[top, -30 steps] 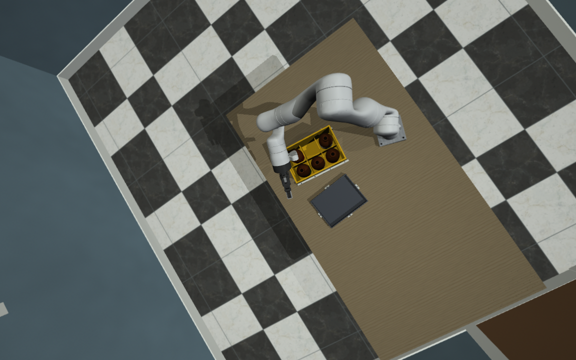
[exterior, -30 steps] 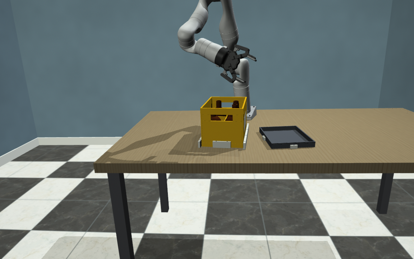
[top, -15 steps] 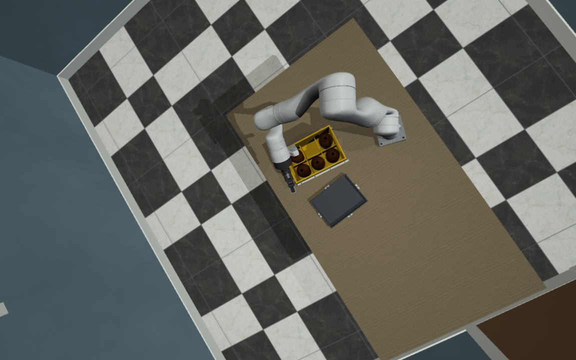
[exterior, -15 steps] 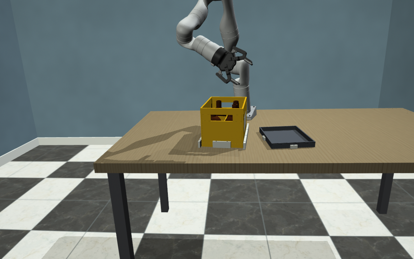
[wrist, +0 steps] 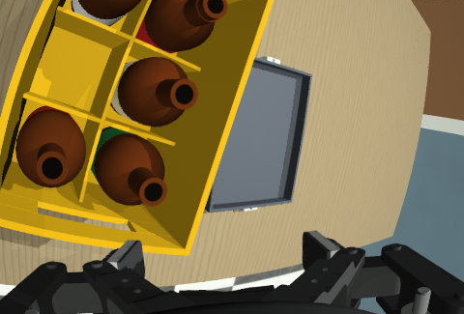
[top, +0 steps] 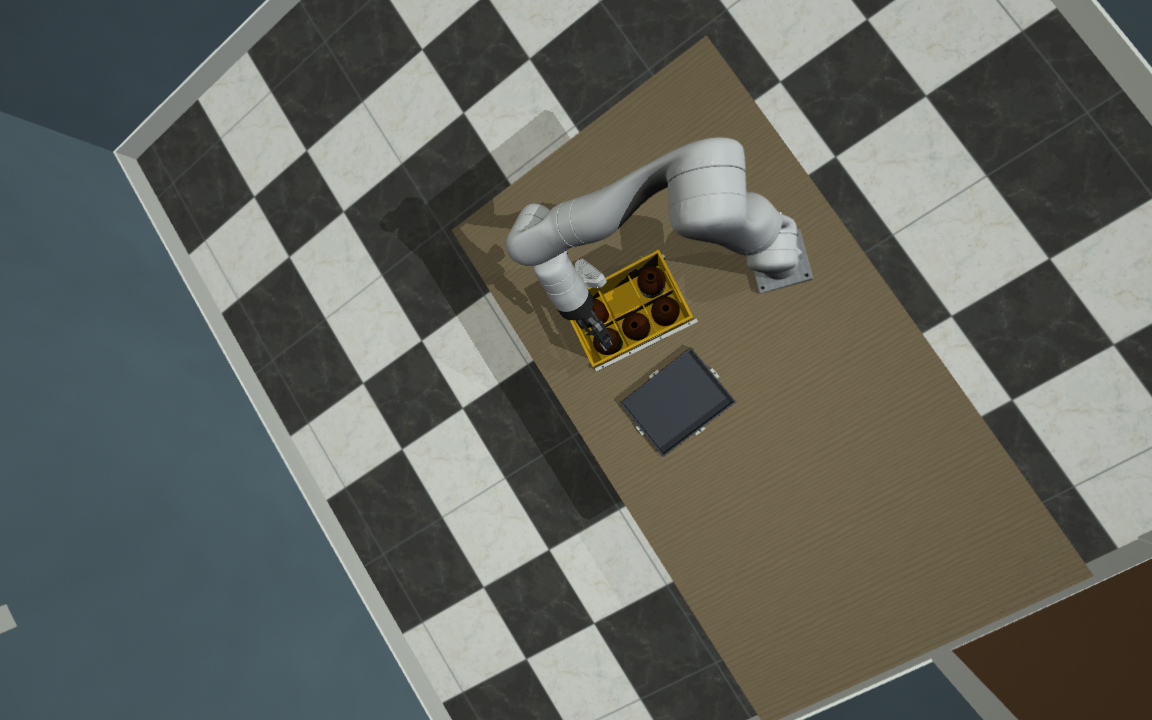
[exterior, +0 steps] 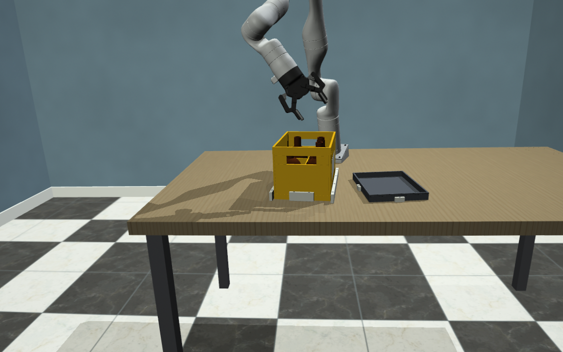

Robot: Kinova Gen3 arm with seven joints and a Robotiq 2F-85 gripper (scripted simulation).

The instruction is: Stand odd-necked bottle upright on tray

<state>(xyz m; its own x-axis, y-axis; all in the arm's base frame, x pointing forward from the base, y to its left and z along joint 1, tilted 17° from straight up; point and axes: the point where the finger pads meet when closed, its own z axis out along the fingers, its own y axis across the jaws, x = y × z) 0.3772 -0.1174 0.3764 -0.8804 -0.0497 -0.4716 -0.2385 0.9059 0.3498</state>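
Right now my hand is 9 cm past the yellow crate, 1 cm to the left of it and 20 cm above it. From my hand the other things lie so: brown bottle 16 cm behind, 6 cm to the left, 20 cm below; then dark tray 1 cm behind, 26 cm to the left, 27 cm below.
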